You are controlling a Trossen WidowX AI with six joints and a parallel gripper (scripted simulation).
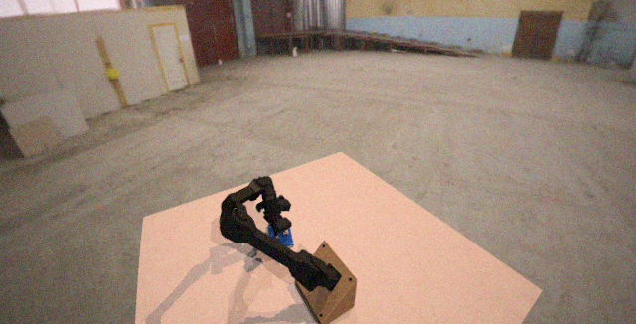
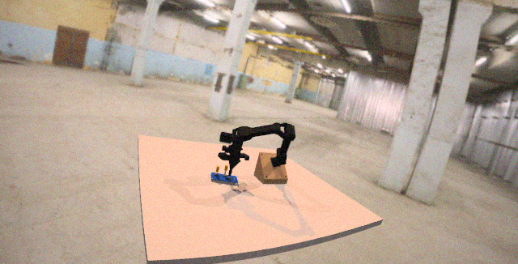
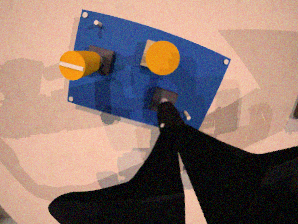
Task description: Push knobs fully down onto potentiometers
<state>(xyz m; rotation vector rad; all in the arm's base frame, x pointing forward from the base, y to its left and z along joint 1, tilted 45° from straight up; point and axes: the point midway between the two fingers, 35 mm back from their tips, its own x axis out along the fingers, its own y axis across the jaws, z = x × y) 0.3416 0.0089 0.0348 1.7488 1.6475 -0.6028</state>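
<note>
The black knob is 10 mm below my gripper tip.
</note>
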